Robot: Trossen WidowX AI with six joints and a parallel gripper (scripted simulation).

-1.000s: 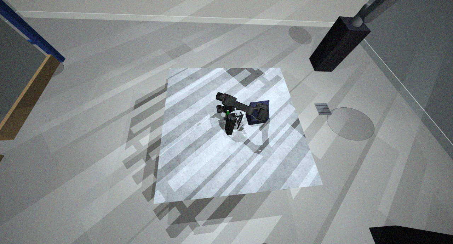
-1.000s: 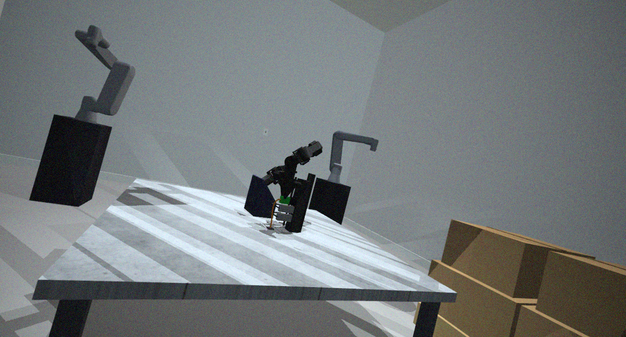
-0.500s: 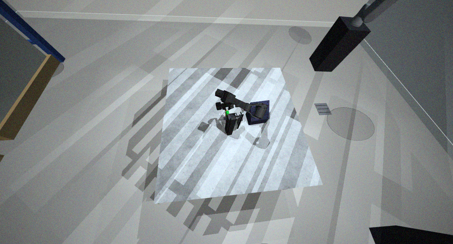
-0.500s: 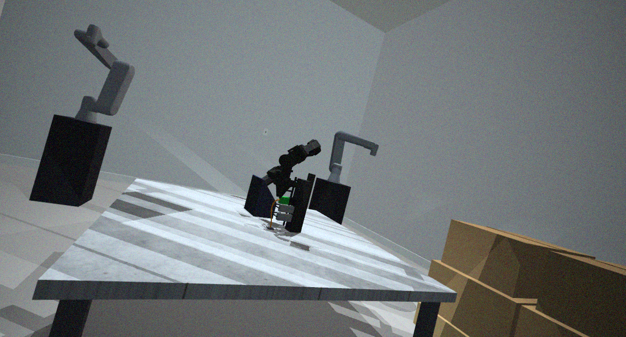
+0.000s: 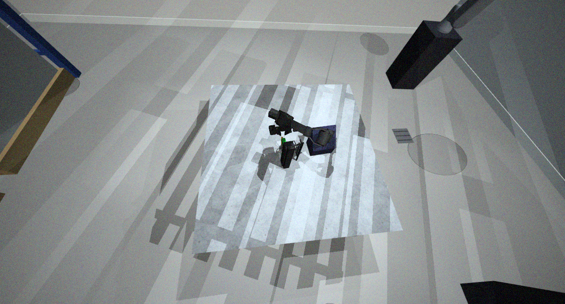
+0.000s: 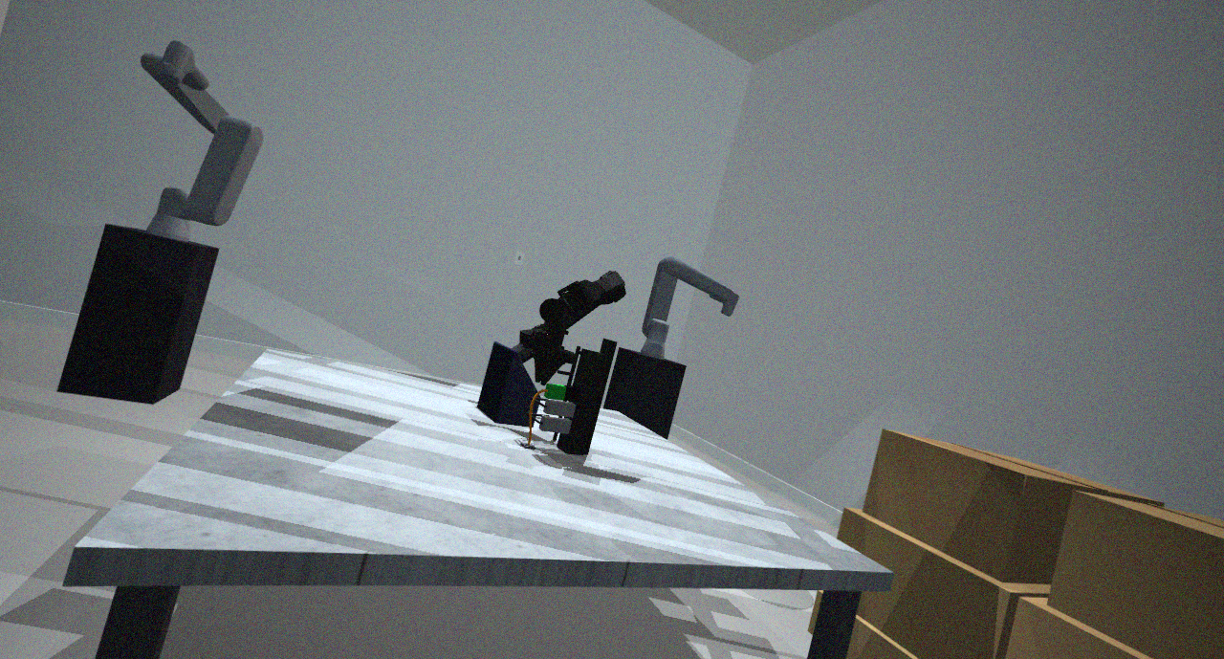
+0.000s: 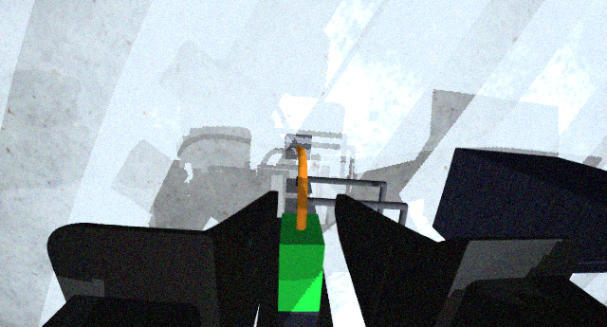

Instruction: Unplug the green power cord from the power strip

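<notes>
Now: the green plug 6 cm to the left of my gripper tip and 2 cm behind it.
</notes>
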